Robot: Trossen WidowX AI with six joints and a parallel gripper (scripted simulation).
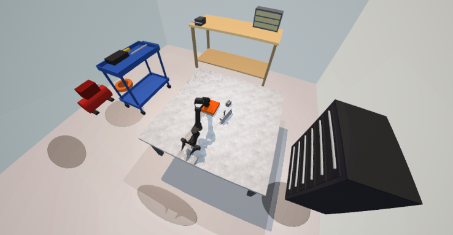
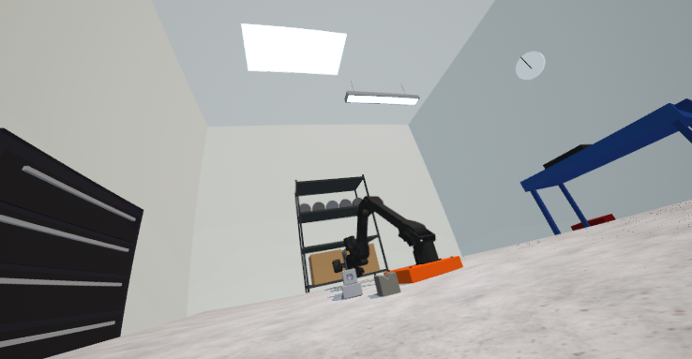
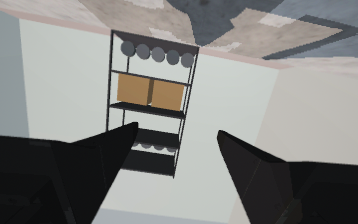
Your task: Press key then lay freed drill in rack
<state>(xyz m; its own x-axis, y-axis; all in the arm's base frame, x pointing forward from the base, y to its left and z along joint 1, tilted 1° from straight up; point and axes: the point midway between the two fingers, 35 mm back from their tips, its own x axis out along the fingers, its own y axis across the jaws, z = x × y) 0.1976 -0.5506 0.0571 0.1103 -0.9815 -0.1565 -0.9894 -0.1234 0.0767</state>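
The dark key lies 550 mm to the left of my gripper tip and 60 mm ahead of it. Round my gripper tip: drill (610 mm to the left, 60 mm ahead, 50 mm below); then rack (760 mm to the left, 70 mm below).
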